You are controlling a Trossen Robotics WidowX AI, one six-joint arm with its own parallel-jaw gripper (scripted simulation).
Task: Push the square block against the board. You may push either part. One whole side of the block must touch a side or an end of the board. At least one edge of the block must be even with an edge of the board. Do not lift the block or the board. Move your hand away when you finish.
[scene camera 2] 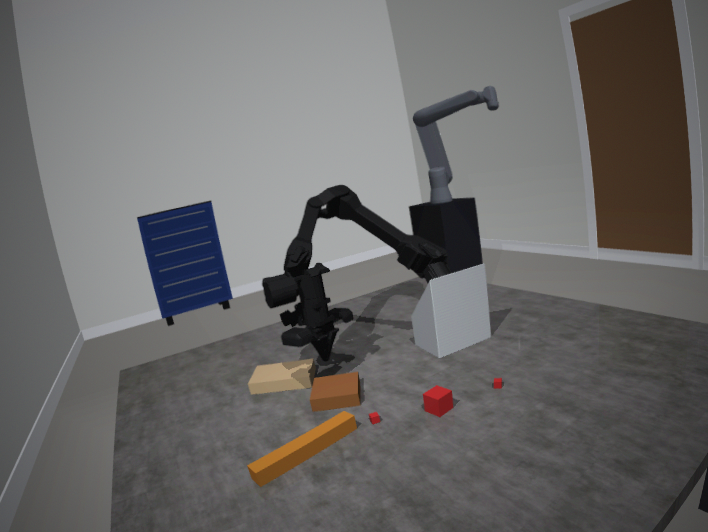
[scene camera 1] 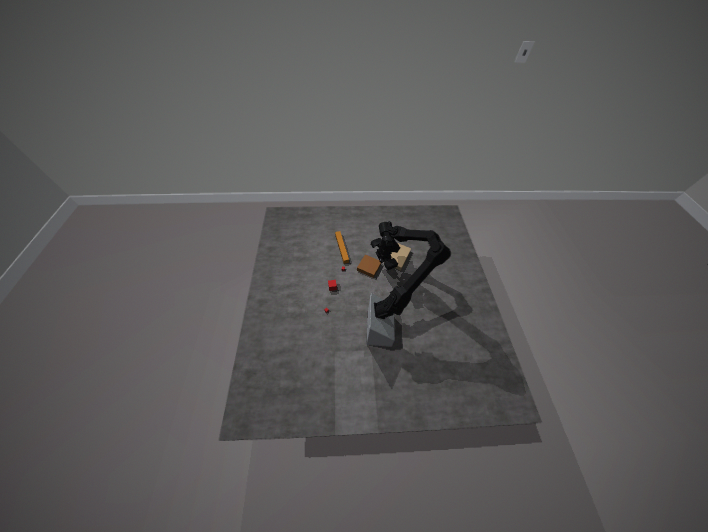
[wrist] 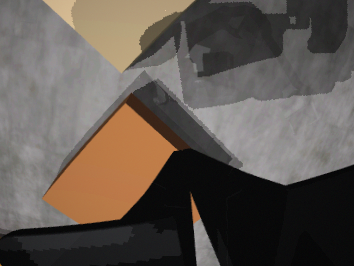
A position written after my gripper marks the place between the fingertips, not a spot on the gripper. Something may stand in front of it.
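Note:
With nothing in it, my gripper (scene camera 2: 326,360) is shut, and the wrist view shows the gripper too (wrist: 183,158). I see a brown square block (scene camera 2: 342,390), which is also visible to the wrist camera (wrist: 107,176). There is a red cube (scene camera 2: 438,400) as well, though in the wrist view it is out of frame. A tan block (scene camera 2: 284,376) is part of the scene, and so is an orange board (scene camera 2: 267,468).

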